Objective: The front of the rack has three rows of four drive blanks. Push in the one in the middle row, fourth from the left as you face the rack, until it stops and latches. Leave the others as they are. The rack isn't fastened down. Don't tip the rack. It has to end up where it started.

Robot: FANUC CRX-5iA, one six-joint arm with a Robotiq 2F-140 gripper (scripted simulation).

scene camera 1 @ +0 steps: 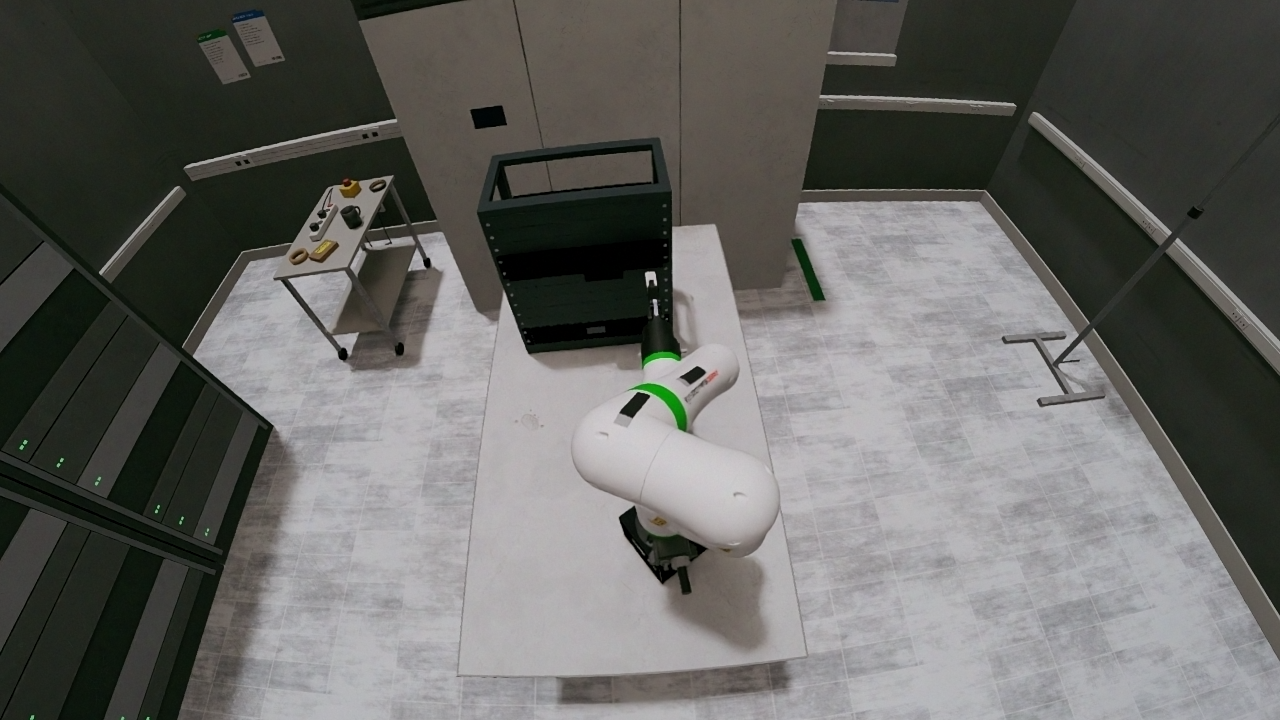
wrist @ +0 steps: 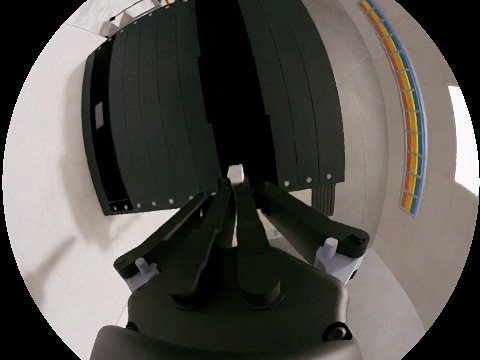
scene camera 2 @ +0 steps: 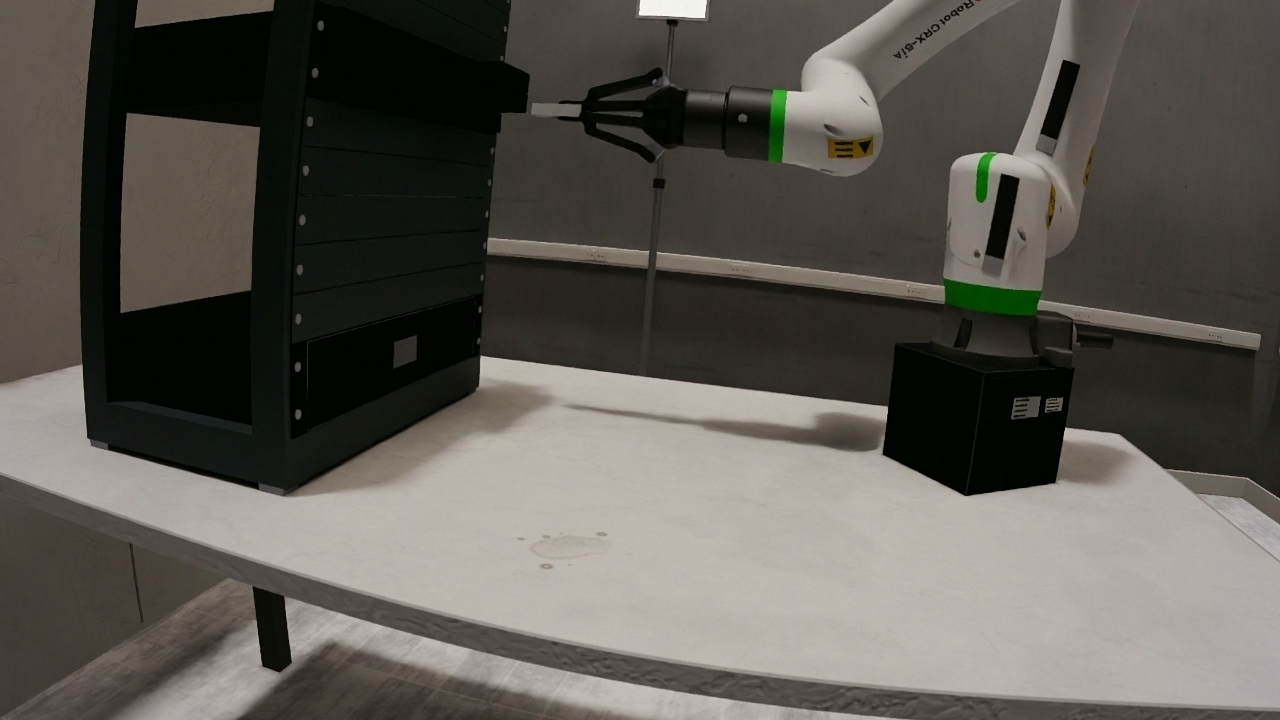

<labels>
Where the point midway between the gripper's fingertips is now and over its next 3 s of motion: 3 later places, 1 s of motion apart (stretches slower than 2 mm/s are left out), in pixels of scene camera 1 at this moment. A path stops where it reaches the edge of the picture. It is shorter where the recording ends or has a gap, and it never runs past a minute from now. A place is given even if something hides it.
My gripper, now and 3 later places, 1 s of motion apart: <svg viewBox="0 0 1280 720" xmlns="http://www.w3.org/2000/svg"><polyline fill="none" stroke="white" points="650,274 643,267 642,263 642,259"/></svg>
</labels>
